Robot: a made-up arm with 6 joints. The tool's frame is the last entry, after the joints.
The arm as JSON. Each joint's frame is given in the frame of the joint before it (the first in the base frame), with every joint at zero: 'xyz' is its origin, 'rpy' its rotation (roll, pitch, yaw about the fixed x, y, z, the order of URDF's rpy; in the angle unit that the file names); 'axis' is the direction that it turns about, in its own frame. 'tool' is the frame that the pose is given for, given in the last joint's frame.
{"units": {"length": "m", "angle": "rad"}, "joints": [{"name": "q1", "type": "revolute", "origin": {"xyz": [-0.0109, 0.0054, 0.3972], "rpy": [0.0, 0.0, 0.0]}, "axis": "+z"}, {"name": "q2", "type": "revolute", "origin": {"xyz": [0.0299, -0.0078, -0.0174], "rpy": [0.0, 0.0, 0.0]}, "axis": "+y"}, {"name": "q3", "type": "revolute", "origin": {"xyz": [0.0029, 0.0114, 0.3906], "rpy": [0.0, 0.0, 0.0]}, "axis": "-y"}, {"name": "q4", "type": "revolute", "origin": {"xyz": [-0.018, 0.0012, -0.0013], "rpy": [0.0, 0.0, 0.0]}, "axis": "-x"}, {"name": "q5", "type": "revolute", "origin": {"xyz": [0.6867, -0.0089, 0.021], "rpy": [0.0, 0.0, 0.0]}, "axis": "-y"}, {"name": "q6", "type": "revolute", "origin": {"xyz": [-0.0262, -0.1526, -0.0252], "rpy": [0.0, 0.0, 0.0]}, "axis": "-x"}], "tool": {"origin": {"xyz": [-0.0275, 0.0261, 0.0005], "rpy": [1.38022, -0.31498, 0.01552]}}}
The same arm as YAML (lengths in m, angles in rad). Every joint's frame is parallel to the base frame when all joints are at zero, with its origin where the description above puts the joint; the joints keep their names.
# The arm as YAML. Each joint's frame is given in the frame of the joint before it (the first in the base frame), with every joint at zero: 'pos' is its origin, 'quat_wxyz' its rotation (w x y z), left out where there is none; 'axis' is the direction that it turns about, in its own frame. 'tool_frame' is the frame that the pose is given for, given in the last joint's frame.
length_unit: m
angle_unit: rad
joints:
  - joint: q1
    pos: [-0.0109, 0.0054, 0.3972]
    axis: [0.0, 0.0, 1.0]
  - joint: q2
    pos: [0.0299, -0.0078, -0.0174]
    axis: [0.0, 1.0, 0.0]
  - joint: q3
    pos: [0.0029, 0.0114, 0.3906]
    axis: [0.0, -1.0, 0.0]
  - joint: q4
    pos: [-0.018, 0.0012, -0.0013]
    axis: [-1.0, 0.0, 0.0]
  - joint: q5
    pos: [0.6867, -0.0089, 0.021]
    axis: [0.0, -1.0, 0.0]
  - joint: q6
    pos: [-0.0262, -0.1526, -0.0252]
    axis: [-1.0, 0.0, 0.0]
tool_frame:
  pos: [-0.0275, 0.0261, 0.0005]
  quat_wxyz: [0.760834, 0.629663, -0.116068, 0.105755]

